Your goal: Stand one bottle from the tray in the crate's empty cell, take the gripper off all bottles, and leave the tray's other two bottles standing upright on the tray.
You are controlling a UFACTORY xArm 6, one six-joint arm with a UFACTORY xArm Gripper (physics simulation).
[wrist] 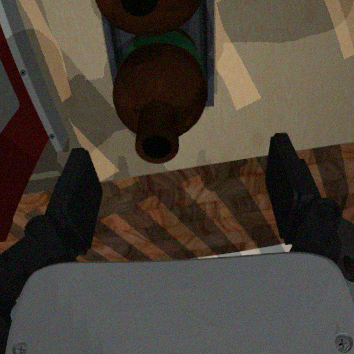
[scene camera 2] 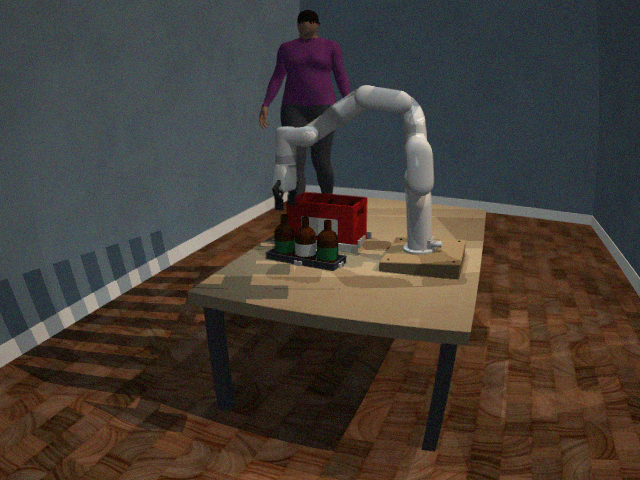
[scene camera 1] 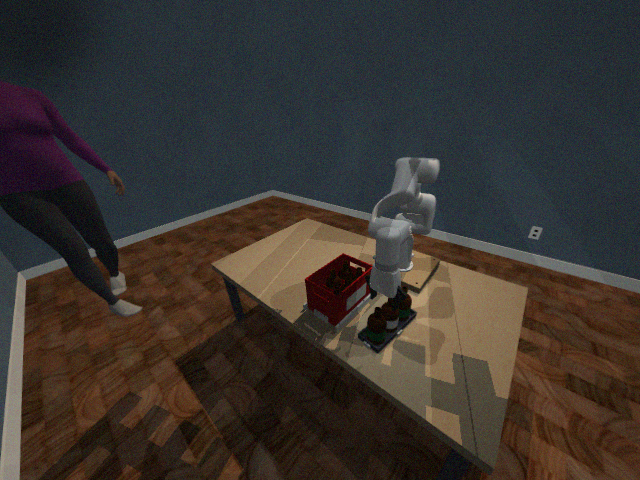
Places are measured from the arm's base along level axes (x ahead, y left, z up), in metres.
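Pixels of known places: gripper, between the fingertips: (wrist: 179,162) (scene camera 2: 285,207) (scene camera 1: 383,303); arm's base, origin of its link: (scene camera 2: 419,249) (scene camera 1: 400,264).
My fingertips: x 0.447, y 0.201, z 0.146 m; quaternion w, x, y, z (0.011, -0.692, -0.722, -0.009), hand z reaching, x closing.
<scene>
Ahead of a thing's pixels: the offset from my fingertips to its top centre. "*": to the spot under its first point. Level surfaces: height alone.
Three brown bottles stand upright on the dark tray @[* dx +0.051, dy +0.033, dz -0.164 m] (scene camera 1: 379,346) (scene camera 2: 280,257) (wrist: 210,75): an end one with a green label @[dx +0.014, dy -0.013, dz -0.031 m] (scene camera 1: 376,330) (scene camera 2: 283,240) (wrist: 160,90), the middle one with a white label @[dx -0.072, dy -0.014, dz -0.031 m] (scene camera 1: 390,316) (scene camera 2: 305,243) (wrist: 150,15), and another green-labelled one @[dx -0.161, dy -0.013, dz -0.031 m] (scene camera 1: 405,305) (scene camera 2: 327,245). The red crate @[dx -0.035, dy -0.262, dz -0.016 m] (scene camera 1: 320,301) (scene camera 2: 352,222) (wrist: 22,150) stands beside the tray with brown bottles inside; its empty cell cannot be made out. My gripper (scene camera 1: 385,296) (scene camera 2: 279,200) (wrist: 179,162) is open and empty, a little above the end bottle, whose neck shows between the spread fingers in the wrist view.
The crate rests on a pale base with metal edging @[* dx +0.081, dy -0.147, dz -0.161 m] (wrist: 51,132), close on the wrist view's left. The arm's wooden base board (scene camera 1: 421,273) (scene camera 2: 423,266) lies on the table @[dz -0.191 m] (scene camera 1: 480,320) (scene camera 2: 330,304). The table edge runs just beyond the end bottle. A person (scene camera 1: 31,139) (scene camera 2: 308,72) is beyond the table.
</scene>
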